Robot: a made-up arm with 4 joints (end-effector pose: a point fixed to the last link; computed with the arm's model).
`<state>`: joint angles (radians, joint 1 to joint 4).
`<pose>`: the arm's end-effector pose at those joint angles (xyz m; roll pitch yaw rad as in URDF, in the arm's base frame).
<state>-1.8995 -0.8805 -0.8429 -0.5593</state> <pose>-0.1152 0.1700 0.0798 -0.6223 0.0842 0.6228</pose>
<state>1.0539 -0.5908 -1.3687 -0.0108</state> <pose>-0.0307 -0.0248 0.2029 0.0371 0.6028 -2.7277</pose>
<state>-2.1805 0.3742 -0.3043 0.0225</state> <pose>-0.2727 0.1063 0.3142 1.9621 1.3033 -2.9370</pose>
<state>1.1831 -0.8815 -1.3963 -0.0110</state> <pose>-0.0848 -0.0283 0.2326 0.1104 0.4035 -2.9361</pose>
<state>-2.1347 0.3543 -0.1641 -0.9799</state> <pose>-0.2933 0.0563 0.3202 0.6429 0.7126 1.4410</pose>
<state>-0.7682 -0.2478 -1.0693 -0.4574</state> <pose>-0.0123 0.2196 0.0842 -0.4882 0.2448 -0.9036</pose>
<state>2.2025 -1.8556 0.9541 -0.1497</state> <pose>-0.0074 0.2517 -0.0039 -1.5571 0.1603 -2.3338</pose>
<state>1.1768 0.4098 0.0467 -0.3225</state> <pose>0.1708 0.2669 0.2964 0.6301 0.1385 -1.2691</pose>
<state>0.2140 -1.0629 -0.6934 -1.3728</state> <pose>0.0520 0.0558 0.0949 -0.8973 -1.3634 -0.3776</pose>
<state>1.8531 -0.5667 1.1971 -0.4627</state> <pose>0.1670 0.2380 0.0373 -0.4972 -0.3015 -1.1517</pose>
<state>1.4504 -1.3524 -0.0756 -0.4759</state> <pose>-0.0056 0.0508 0.0645 -0.6546 -0.6398 -2.0368</pose>
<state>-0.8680 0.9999 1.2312 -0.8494</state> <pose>-0.3803 0.1864 0.3762 1.1111 -0.4998 0.8156</pose>
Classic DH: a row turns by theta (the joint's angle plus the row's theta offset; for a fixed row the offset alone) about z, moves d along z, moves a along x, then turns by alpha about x. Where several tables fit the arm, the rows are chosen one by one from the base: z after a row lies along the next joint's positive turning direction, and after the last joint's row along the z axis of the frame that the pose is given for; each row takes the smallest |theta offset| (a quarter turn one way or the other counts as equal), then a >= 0, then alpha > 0; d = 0 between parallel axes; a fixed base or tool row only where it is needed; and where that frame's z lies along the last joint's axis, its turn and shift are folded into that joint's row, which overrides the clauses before.
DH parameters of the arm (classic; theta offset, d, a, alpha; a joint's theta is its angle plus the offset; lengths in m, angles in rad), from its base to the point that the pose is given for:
base (fixed): 0.1062 -0.0659 -0.0404 2.7032
joint 1: -1.4746 -0.3656 0.0264 -1.5258
joint 2: 0.614 -0.1016 -0.0231 -1.7292
joint 3: -1.5425 -0.1629 0.1272 -1.7463
joint 4: 0.8249 0.1882 -0.0455 1.568
tool (fixed): -0.4645 0.0063 0 0

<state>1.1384 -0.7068 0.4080 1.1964</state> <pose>0.1454 0.1930 0.0725 -1.5805 0.5189 -2.4422</pose>
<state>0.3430 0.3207 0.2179 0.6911</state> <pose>0.0291 0.3984 0.2385 -0.3099 1.0958 -0.5316</pose>
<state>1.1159 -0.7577 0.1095 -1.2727</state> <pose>0.0926 0.1437 0.0332 -0.2167 -1.0554 -1.2247</pose>
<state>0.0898 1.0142 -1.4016 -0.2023</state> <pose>0.0846 0.2557 0.1392 -2.2595 1.2531 2.5341</pose>
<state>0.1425 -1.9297 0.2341 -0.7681</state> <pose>-0.1123 -0.0278 0.1065 -1.9452 -0.2276 0.0935</pose>
